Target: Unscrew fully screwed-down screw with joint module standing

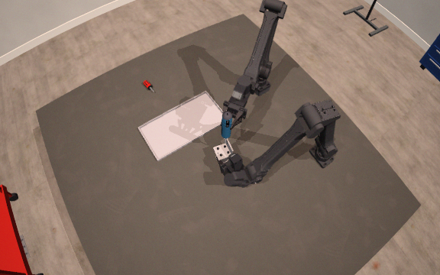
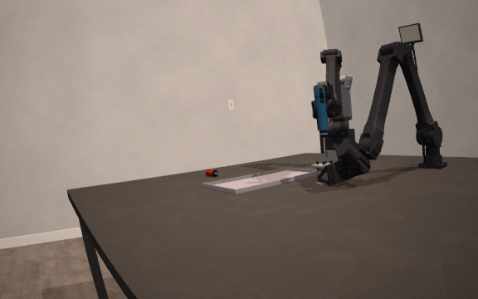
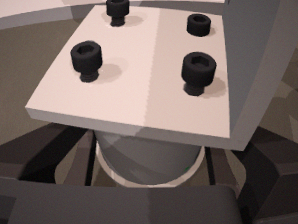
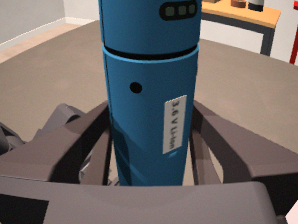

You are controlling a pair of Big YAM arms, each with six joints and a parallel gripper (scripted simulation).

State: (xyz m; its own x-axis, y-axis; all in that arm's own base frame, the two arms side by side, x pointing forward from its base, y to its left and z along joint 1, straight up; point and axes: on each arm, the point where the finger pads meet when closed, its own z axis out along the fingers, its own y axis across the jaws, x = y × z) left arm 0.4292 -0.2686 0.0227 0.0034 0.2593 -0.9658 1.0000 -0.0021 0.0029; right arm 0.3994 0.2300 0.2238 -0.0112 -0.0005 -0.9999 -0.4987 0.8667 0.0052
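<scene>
Right now my left hand is 5 cm below the white bracket plate. From my left hand the other things lie so: red tool (9 cm ahead, 58 cm to the right, 1 cm below); flat white tray (6 cm ahead, 26 cm to the right, 2 cm below).
</scene>
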